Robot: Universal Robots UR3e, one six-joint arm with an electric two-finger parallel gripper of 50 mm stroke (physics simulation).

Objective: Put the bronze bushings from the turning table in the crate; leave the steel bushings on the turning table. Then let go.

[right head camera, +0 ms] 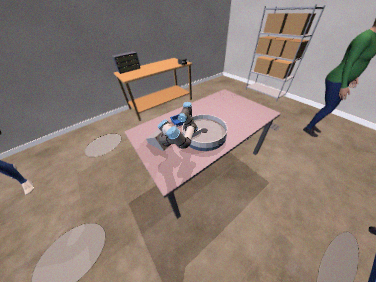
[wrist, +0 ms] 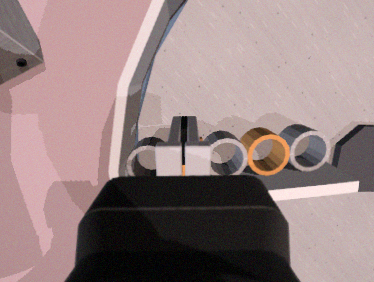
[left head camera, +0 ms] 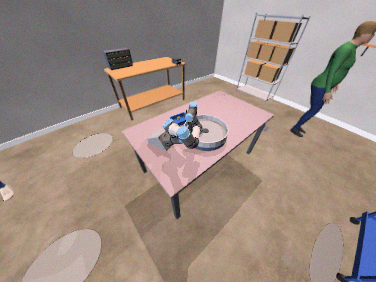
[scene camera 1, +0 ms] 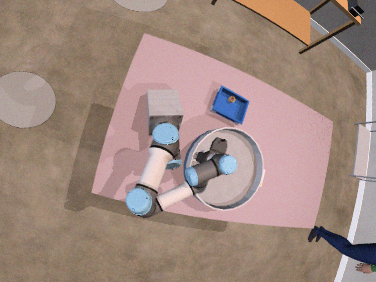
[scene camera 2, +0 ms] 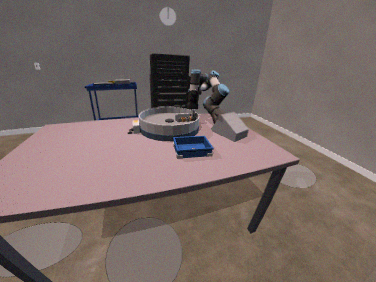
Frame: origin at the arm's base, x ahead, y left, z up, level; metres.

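Seen in the pictures: gripper, fingertip midpoint: (wrist: 184,131) (scene camera 1: 202,152) (scene camera 2: 192,118); arm's base at its link origin: (right head camera: 165,139) (left head camera: 167,139) (scene camera 2: 222,120).
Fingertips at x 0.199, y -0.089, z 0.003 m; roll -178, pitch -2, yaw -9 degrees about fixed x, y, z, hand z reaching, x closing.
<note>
Pixels of each thing's top centre, then the offset from my fingertips to it. "pt": a spot on its surface instead.
- blue crate at its top centre: (scene camera 2: 192,142) (scene camera 1: 232,104) (left head camera: 180,117) (right head camera: 180,117) dy +0.286, dx +0.136, dz -0.030 m
- light bar at a spot on its surface: (wrist: 315,191) pt dy -0.052, dx +0.081, dz +0.022 m
- dark piece at a spot on its surface: (wrist: 357,155) pt dy -0.051, dx +0.142, dz -0.019 m
The grey-walled turning table (left head camera: 212,145) (right head camera: 212,143) (scene camera 2: 167,131) (wrist: 119,120) stands on the pink table. My gripper (wrist: 184,131) is shut and empty, low over the bushing row near the turning table's wall. In the wrist view, slivers of orange show at the fingers; that bronze bushing is mostly hidden behind them. A steel bushing (wrist: 151,141) lies left of the fingers and another steel bushing (wrist: 220,135) right of them, then a bronze bushing (wrist: 254,138) and a steel bushing (wrist: 296,134). The blue crate (scene camera 1: 236,111) (scene camera 2: 194,150) holds a bronze bushing (scene camera 1: 231,99).
A light bar (wrist: 315,191) runs beside the bushing row, and a dark piece (wrist: 357,155) stands at its right end. A grey block (scene camera 1: 164,103) (scene camera 2: 232,126) stands by the arm's base. A person in green (left head camera: 336,67) is beyond the table, near the shelf unit.
</note>
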